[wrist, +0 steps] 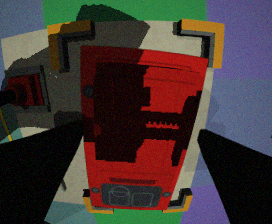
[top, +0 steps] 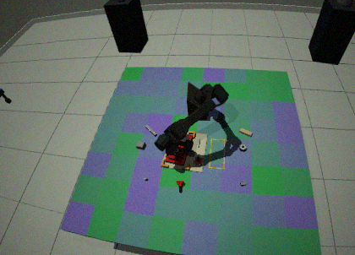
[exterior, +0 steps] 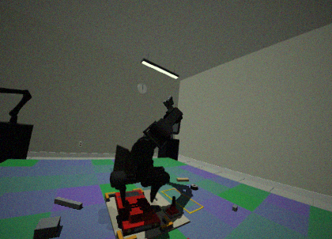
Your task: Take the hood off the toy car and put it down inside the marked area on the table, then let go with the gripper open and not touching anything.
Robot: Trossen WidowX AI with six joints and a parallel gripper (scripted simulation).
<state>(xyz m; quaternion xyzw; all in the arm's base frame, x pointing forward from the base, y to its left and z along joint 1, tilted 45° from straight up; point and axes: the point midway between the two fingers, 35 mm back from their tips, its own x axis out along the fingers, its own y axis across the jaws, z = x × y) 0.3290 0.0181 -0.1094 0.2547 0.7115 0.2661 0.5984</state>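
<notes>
The hood lies 10 mm below my gripper tip. From my gripper tip the other things lie so: tan block 220 mm behind, 370 mm to the left, 40 mm below.
</notes>
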